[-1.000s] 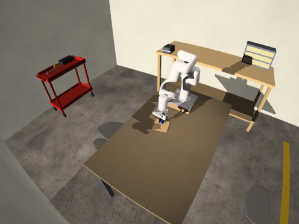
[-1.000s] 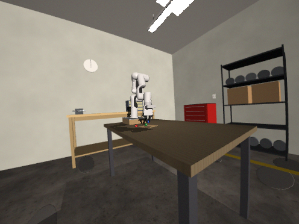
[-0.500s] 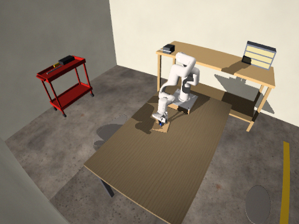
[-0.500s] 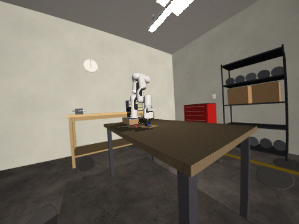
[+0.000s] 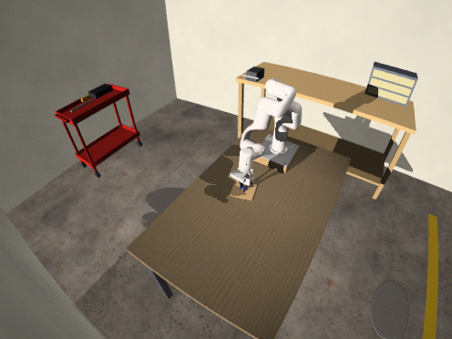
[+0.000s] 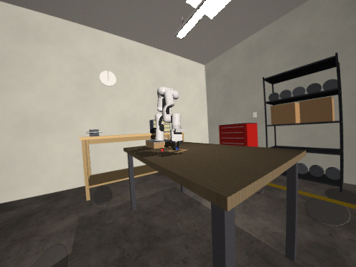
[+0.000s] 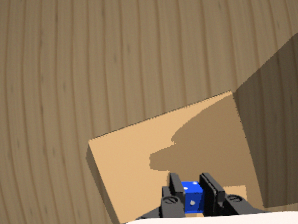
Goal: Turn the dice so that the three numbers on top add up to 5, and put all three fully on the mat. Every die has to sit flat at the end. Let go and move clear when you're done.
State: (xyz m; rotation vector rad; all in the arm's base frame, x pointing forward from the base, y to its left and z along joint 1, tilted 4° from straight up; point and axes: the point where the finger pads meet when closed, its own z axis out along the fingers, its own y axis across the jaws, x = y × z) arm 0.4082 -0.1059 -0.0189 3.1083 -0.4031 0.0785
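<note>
Right now the blue die is 10 mm below my hand. The rest, counted from my hand: tan mat 30 mm below; red die 100 mm behind, 80 mm to the right, 20 mm below; green die 50 mm behind, 10 mm to the left, 20 mm below.
</note>
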